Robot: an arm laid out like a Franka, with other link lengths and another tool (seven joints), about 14 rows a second.
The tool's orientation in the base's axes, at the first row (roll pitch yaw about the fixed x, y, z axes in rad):
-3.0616 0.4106 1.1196
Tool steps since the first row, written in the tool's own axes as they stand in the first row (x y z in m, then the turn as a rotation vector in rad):
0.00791 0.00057 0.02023 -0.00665 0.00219 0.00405
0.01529 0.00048 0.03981 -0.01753 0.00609 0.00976
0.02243 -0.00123 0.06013 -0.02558 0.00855 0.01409
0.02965 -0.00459 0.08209 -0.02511 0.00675 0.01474
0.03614 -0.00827 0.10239 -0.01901 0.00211 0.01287
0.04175 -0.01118 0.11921 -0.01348 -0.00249 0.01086
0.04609 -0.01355 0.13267 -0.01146 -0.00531 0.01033
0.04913 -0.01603 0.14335 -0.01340 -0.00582 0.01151
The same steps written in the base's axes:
-0.00130 -0.00028 -0.02169 -0.00172 -0.00781 -0.00121
-0.00323 -0.00047 -0.04252 -0.00403 -0.02044 -0.00237
-0.00687 -0.00036 -0.06382 -0.00613 -0.02962 -0.00329
-0.01234 0.00006 -0.08652 -0.00770 -0.02861 -0.00394
-0.01798 0.00056 -0.10740 -0.00890 -0.02082 -0.00433
-0.02244 0.00110 -0.12480 -0.01025 -0.01348 -0.00436
-0.02610 0.00143 -0.13866 -0.01181 -0.01033 -0.00448
-0.02969 0.00163 -0.14945 -0.01332 -0.01208 -0.00474

